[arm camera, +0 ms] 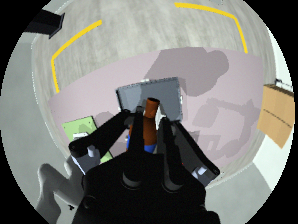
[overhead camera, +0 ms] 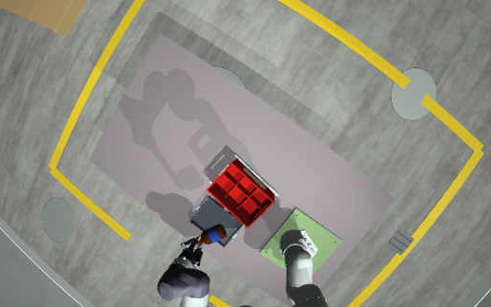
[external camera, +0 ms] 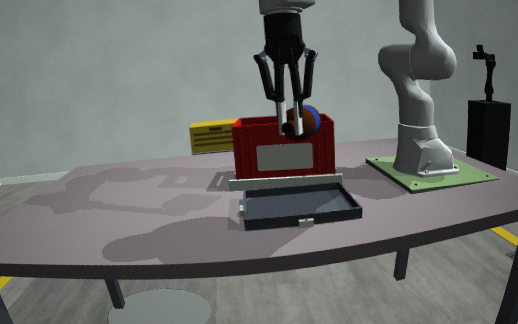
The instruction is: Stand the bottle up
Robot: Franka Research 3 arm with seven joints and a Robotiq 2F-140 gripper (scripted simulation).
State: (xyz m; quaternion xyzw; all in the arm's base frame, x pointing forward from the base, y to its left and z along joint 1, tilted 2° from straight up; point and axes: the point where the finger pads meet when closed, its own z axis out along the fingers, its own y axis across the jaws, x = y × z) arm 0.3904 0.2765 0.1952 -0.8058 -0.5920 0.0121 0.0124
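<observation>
My gripper is now 5 cm to the left of the glass bottle, 2 cm past it and 2 cm above it. The rest, counted from my hand: tray (20 cm below, 5 cm to the right, 1 cm behind); then red crate (30 cm to the right, 13 cm below, 2 cm ahead).
</observation>
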